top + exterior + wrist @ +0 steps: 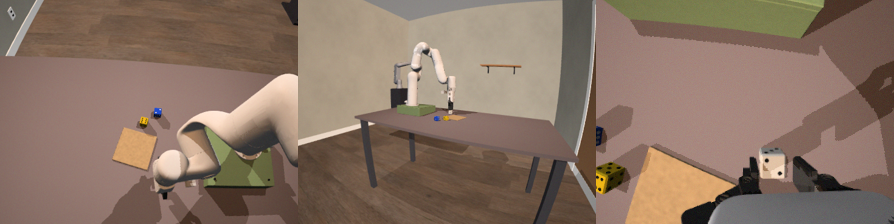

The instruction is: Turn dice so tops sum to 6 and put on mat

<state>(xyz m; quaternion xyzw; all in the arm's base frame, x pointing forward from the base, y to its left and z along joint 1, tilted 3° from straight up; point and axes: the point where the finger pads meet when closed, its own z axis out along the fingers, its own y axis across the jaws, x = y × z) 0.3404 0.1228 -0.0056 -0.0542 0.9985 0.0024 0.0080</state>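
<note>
The white die lies 4 cm below my hand. Also, from my hand: yellow die (6 cm ahead, 24 cm to the right, 4 cm below); blue die (28 cm to the right, 4 cm below); tan mat (9 cm ahead, 13 cm to the right, 5 cm below).
</note>
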